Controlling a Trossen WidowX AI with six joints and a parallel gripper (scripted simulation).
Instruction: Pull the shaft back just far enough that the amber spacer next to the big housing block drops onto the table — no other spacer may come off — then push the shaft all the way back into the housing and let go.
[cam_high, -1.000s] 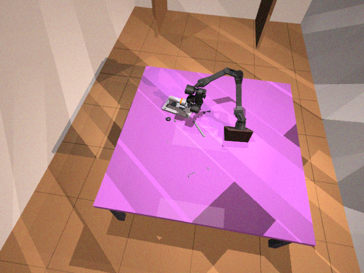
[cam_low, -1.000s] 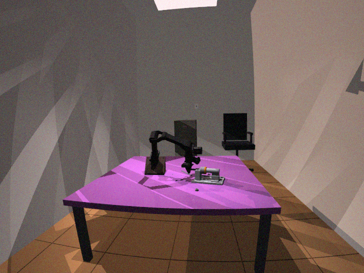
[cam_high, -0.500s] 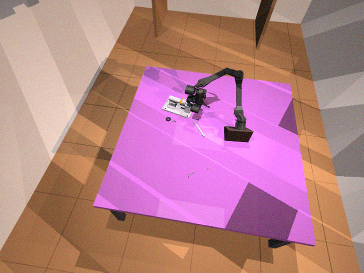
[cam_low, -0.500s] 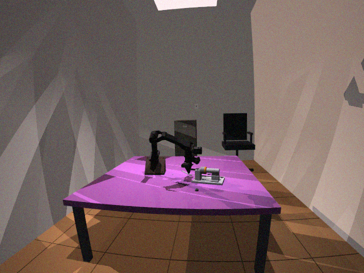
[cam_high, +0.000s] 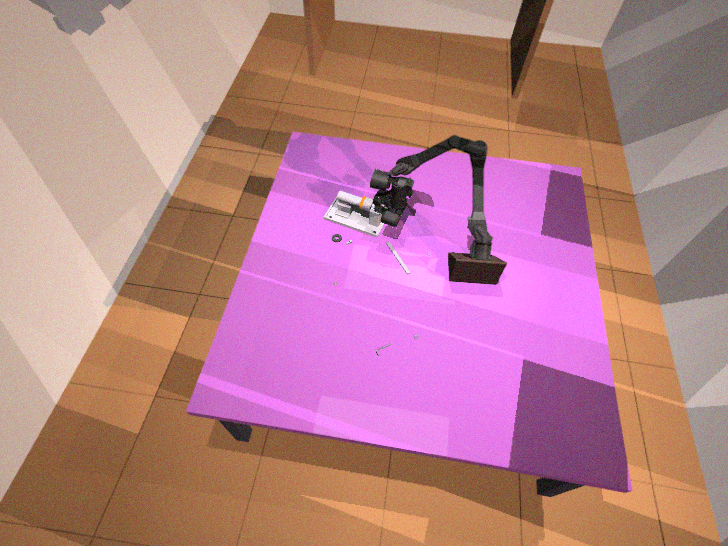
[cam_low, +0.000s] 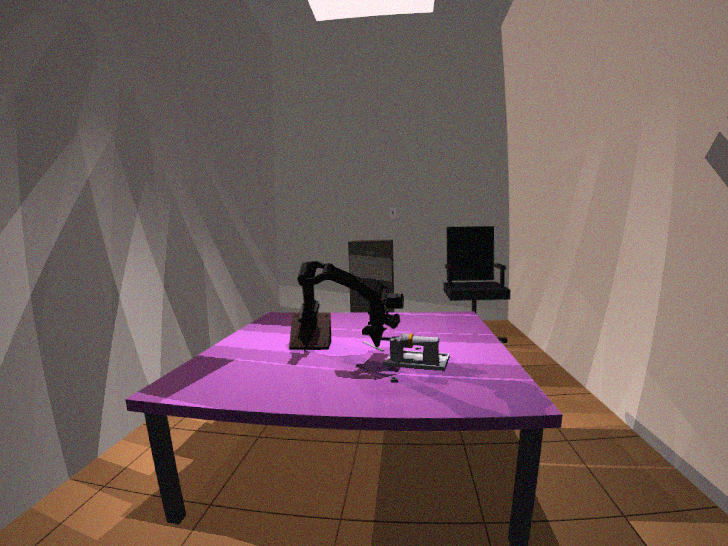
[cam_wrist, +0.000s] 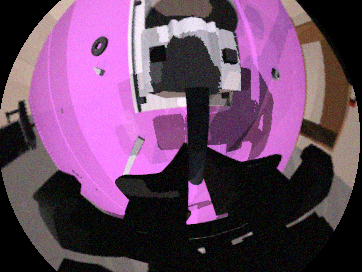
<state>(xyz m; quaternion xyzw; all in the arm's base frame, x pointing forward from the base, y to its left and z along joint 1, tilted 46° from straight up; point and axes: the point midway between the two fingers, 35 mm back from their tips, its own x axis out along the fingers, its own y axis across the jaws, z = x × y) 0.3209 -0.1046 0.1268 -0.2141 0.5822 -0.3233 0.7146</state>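
Now: gripper tip 7 cm short of the thin dark shaft, 3 cm below it and 2 cm to the left of it. Round my gripper tip: grey support block (16 cm ahead, 4 cm to the right); metal strip (14 cm to the left, 4 cm below, 3 cm behind); amber spacer (13 cm ahead, 3 cm to the right, 3 cm above).
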